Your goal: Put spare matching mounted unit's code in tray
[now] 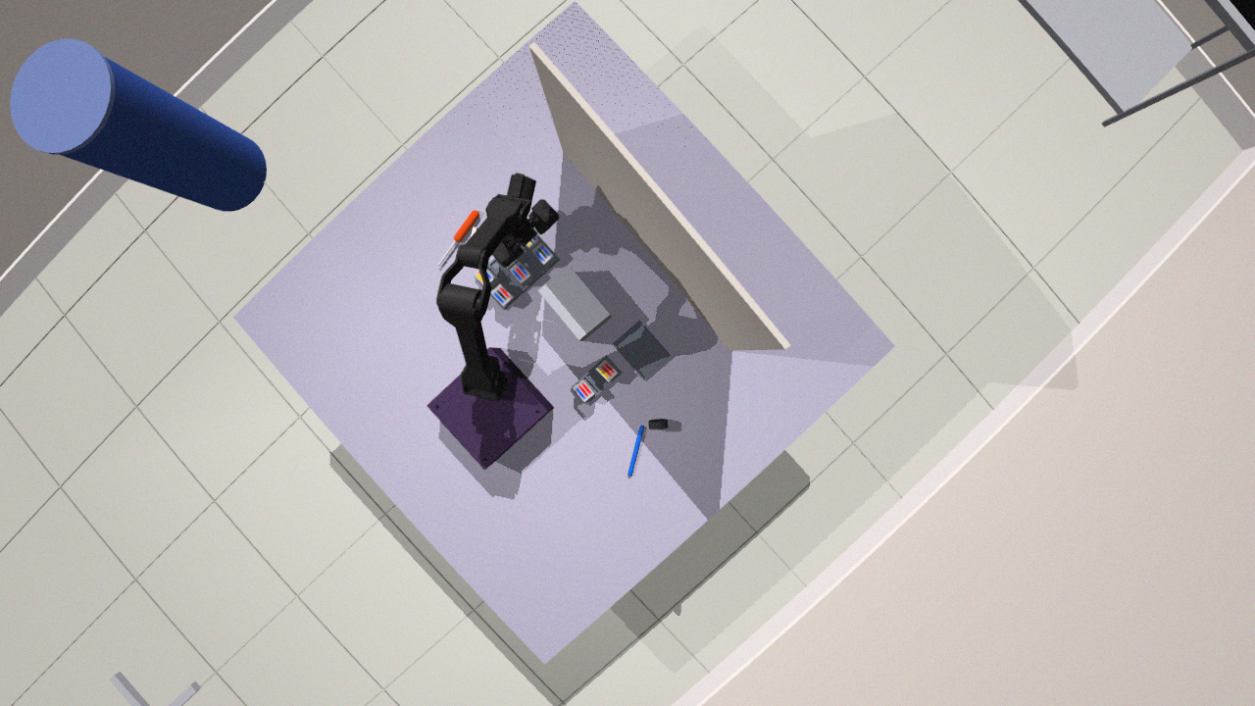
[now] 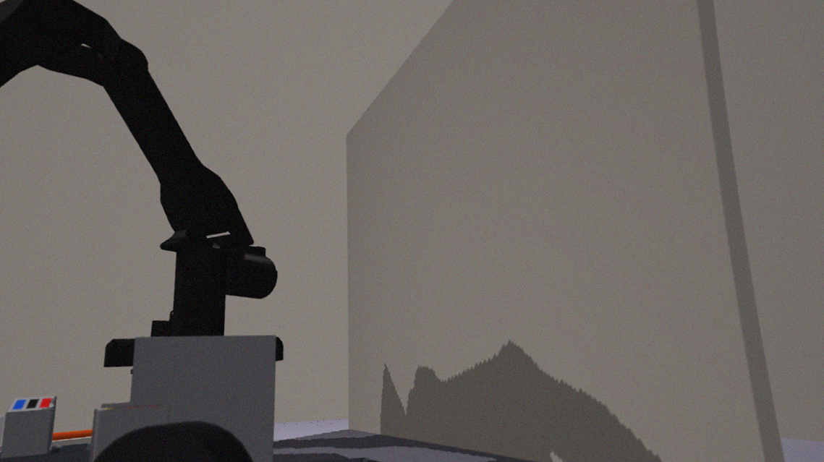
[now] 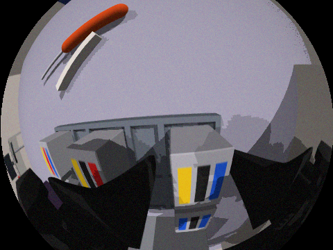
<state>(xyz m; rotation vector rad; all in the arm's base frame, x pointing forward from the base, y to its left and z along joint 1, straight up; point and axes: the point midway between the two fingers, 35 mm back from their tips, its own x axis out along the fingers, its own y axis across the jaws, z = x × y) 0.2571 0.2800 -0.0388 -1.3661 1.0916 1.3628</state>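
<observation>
Right now the dark grey tray is 400 mm to the right of my gripper tip, 110 mm ahead of it and 10 mm below it. From my gripper tip the other things lie so: pale grey mounted unit (200 mm to the right, 30 mm above, 20 mm ahead); then tall beige wall panel (260 mm ahead, 210 mm above, 170 mm to the right); then grey rack (70 mm behind, 40 mm to the right, 10 mm below).
</observation>
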